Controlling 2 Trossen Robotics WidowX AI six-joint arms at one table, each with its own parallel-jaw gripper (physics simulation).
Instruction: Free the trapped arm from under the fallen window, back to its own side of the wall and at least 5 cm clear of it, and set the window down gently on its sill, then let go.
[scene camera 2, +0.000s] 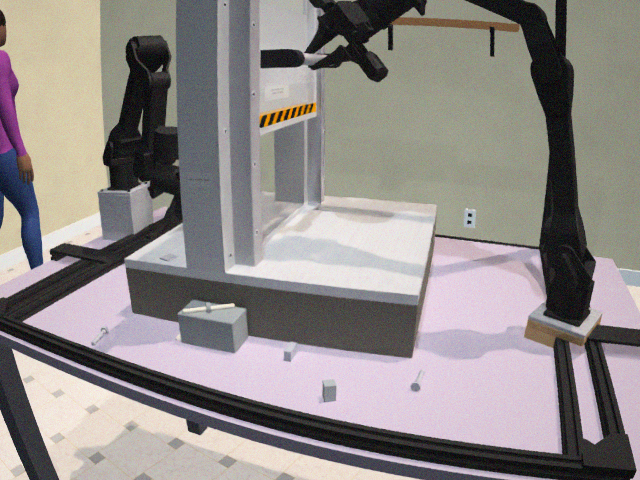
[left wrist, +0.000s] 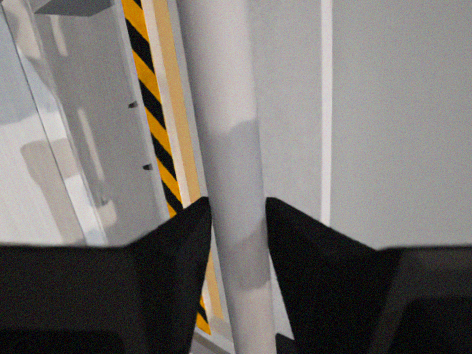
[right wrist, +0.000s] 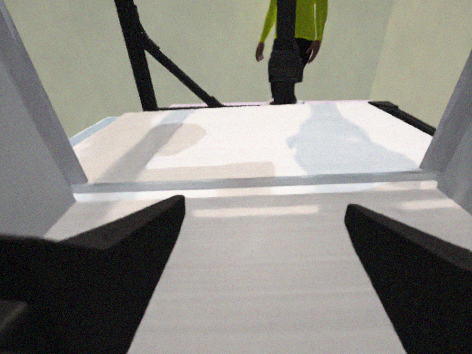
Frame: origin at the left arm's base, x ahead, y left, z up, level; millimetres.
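Seen in the pictures: left gripper, fingertip midpoint: (left wrist: 238, 207); right gripper, fingertip midpoint: (left wrist: 136, 138) (right wrist: 264, 207); left arm's base, origin of the base link: (scene camera 2: 567, 313) (right wrist: 283, 103); right arm's base, origin of the base link: (scene camera 2: 124, 187).
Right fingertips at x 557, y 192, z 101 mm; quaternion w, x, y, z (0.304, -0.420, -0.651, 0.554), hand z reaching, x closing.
Note:
Offsets run from my right fingertips to a thing's top centre. "*": to the spot under its first point.
The window (scene camera 2: 288, 88) (left wrist: 400, 125) is raised between the wall's posts, its striped lower edge {* dx -82, dy -33, dz +164 mm} (scene camera 2: 287, 114) (left wrist: 151, 107) well above the sill (right wrist: 250, 182). My left gripper (scene camera 2: 310, 60) (left wrist: 238, 207) is shut on the window's round handle bar {* dx -150, dy -21, dz +266 mm} (left wrist: 225, 100). My right gripper (right wrist: 264, 207) is open and empty, low over the pale base. In the right wrist view its fingertips are on the near side of the sill strip. Its two small dark tips show past the striped edge in the left wrist view. In the scene view the near post (scene camera 2: 201, 144) hides the right gripper.
A grey block (scene camera 2: 212, 328) with a pale stick stands before the base (scene camera 2: 268, 315). Small grey pieces {dx -390, dy +169, dz -115 mm} (scene camera 2: 329, 390) {dx -283, dy +138, dz -124 mm} (scene camera 2: 290, 351) and bolts {dx -449, dy +64, dz -127 mm} (scene camera 2: 417, 380) {dx -61, dy +343, dz -127 mm} (scene camera 2: 99, 335) lie in front. Posts (right wrist: 30, 125) (right wrist: 452, 110) flank the right gripper's view. A person (right wrist: 310, 22) stands beyond the table.

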